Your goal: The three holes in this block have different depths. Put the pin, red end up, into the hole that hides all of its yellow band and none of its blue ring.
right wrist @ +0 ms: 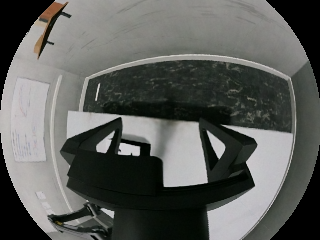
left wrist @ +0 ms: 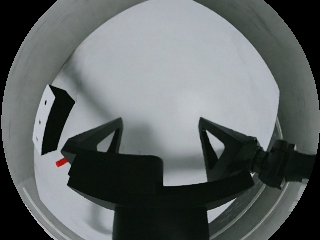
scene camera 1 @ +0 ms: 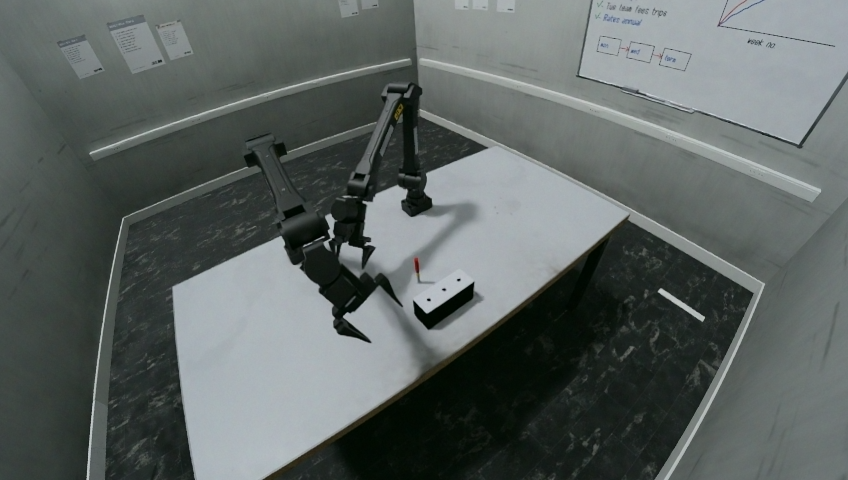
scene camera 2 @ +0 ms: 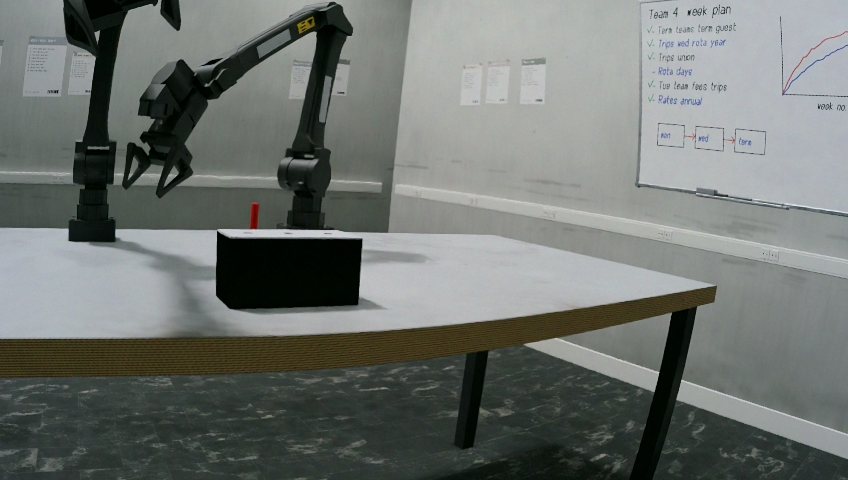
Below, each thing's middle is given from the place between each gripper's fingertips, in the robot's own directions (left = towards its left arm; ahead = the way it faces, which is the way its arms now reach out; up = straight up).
I see the block (scene camera 2: 255, 269) 23 cm ahead of my left hand (scene camera 2: 140, 192), 22 cm to the left of it and 8 cm below it.
The block is 150 mm behind my right hand (scene camera 2: 138, 39), 240 mm to the left of it and 260 mm below it.
